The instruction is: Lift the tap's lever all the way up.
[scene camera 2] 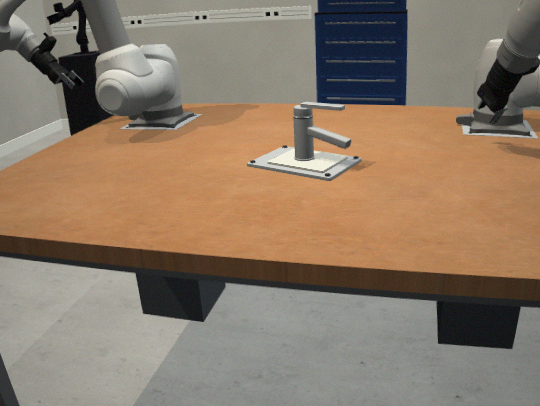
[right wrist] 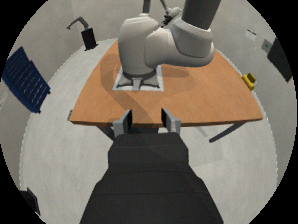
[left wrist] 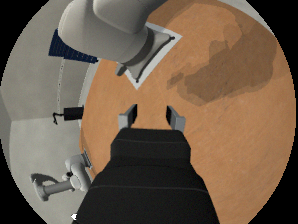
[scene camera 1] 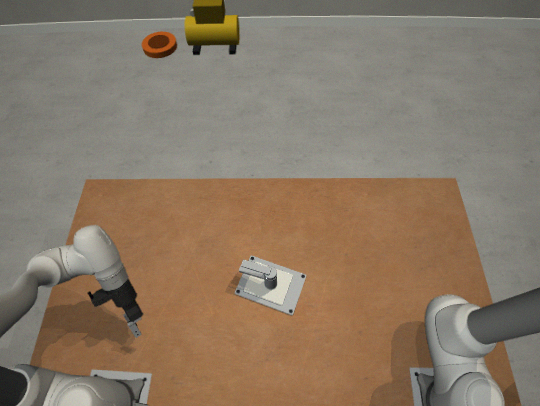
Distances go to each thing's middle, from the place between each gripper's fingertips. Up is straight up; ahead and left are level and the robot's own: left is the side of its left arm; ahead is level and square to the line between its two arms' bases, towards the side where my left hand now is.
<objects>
The grey tap [scene camera 2: 303, 157] is 19 cm ahead of my left hand [scene camera 2: 487, 114] and 45 cm to the right of it. Round my left hand: mounting plate [scene camera 1: 298, 279] 19 cm ahead, 47 cm to the right, 10 cm below.
Now: the mounting plate 92 cm to the left of my right hand [scene camera 2: 77, 85], 40 cm ahead of it and 15 cm below it. From my right hand the other things lie so: grey tap (94 cm to the left, 41 cm ahead, 5 cm below).
</objects>
